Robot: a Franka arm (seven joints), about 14 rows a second.
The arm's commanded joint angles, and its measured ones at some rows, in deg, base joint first. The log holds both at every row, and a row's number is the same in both.
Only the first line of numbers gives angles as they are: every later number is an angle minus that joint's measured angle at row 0.
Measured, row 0:
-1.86 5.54 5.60 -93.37 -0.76 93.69 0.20
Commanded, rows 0 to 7:
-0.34 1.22 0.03 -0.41 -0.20 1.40 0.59
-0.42 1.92 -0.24 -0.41 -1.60 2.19 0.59
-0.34 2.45 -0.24 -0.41 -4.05 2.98 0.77
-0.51 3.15 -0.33 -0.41 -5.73 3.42 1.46
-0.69 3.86 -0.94 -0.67 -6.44 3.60 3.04
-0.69 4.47 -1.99 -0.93 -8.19 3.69 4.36
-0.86 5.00 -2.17 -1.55 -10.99 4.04 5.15
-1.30 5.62 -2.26 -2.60 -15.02 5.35 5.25
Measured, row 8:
-0.50 5.09 -2.16 -0.78 -10.20 3.36 3.61
